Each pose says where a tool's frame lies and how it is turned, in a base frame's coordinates. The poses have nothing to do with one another.
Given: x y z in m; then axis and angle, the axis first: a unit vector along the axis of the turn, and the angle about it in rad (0 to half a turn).
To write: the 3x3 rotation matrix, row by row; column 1 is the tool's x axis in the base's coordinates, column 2 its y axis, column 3 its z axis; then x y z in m. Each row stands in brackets. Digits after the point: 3 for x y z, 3 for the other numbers.
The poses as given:
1: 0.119 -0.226 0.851 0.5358 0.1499 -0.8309 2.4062
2: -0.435 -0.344 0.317 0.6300 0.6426 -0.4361 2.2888
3: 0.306 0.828 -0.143 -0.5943 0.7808 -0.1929 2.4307
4: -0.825 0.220 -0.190 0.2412 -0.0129 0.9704 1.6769
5: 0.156 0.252 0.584 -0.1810 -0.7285 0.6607 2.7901
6: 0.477 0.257 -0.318 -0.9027 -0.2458 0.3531 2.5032
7: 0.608 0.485 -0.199 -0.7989 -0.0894 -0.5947 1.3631
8: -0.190 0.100 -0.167 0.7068 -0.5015 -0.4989 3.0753
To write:
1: [[-0.242 0.697 -0.675], [-0.418 -0.702 -0.576], [-0.876 0.143 0.461]], [0.119 -0.226 0.851]
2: [[0.000 1.000 0.028], [0.343 0.027 -0.939], [-0.939 0.010 -0.343]], [-0.435 -0.344 0.317]
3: [[-0.137 -0.690 0.711], [-0.941 0.314 0.123], [-0.308 -0.653 -0.692]], [0.306 0.828 -0.143]
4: [[-0.042 -0.968 0.246], [0.961 -0.106 -0.254], [0.272 0.226 0.935]], [-0.825 0.220 -0.190]
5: [[-0.875 0.028 -0.483], [0.483 0.090 -0.871], [0.019 -0.996 -0.092]], [0.156 0.252 0.584]
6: [[0.666 0.190 -0.721], [0.611 -0.694 0.381], [-0.428 -0.694 -0.578]], [0.477 0.257 -0.318]
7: [[0.713 0.639 0.290], [-0.525 0.213 0.824], [0.465 -0.740 0.487]], [0.608 0.485 -0.199]
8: [[0.000 -0.675 -0.738], [-0.741 -0.495 0.453], [-0.671 0.547 -0.501]], [-0.190 0.100 -0.167]
